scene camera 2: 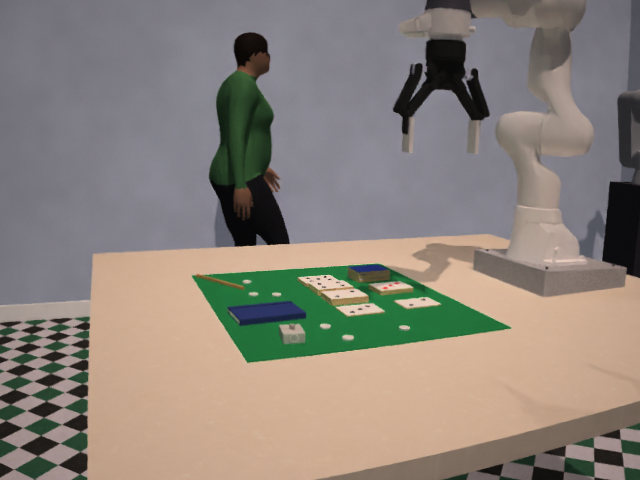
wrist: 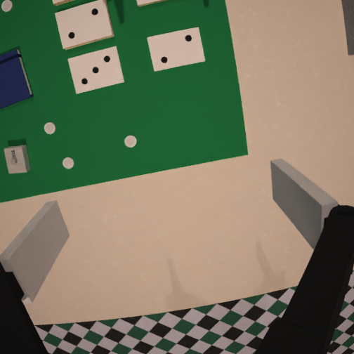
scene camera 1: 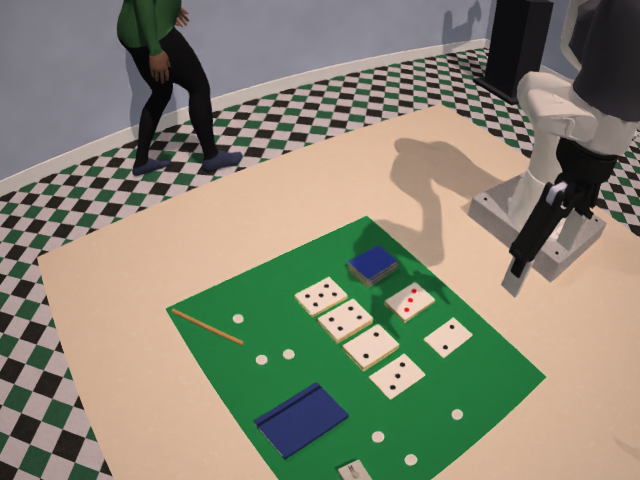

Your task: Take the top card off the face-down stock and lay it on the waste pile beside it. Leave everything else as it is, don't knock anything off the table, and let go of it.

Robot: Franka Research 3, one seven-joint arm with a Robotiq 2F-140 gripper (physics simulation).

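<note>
The face-down stock [scene camera 1: 373, 262] [scene camera 2: 369, 268] is a blue-backed stack near the mat's back corner; it does not show in the wrist view. Beside it lies a low face-up pile with three red dots [scene camera 1: 400, 301] [scene camera 2: 391, 287], which looks like the waste pile. A strip of a card's edge shows at the top of the wrist view. My gripper [scene camera 1: 542, 256] [scene camera 2: 440, 151] [wrist: 164, 200] is open and empty, high above the table. In the wrist view its fingers stand over bare table, off the mat's corner, away from both piles.
On the green mat [scene camera 1: 465, 377] [scene camera 2: 439, 330] [wrist: 190, 110] are four black-dotted cards or piles in a row, a two-dot card [scene camera 1: 448, 337] [scene camera 2: 417, 302] [wrist: 176, 49], white discs, a stick [scene camera 1: 206, 326] [scene camera 2: 220, 281], a blue book [scene camera 1: 305, 421] [scene camera 2: 267, 312] and a grey box [scene camera 2: 292, 334] [wrist: 17, 159]. A person [scene camera 1: 175, 77] [scene camera 2: 242, 134] stands behind the table.
</note>
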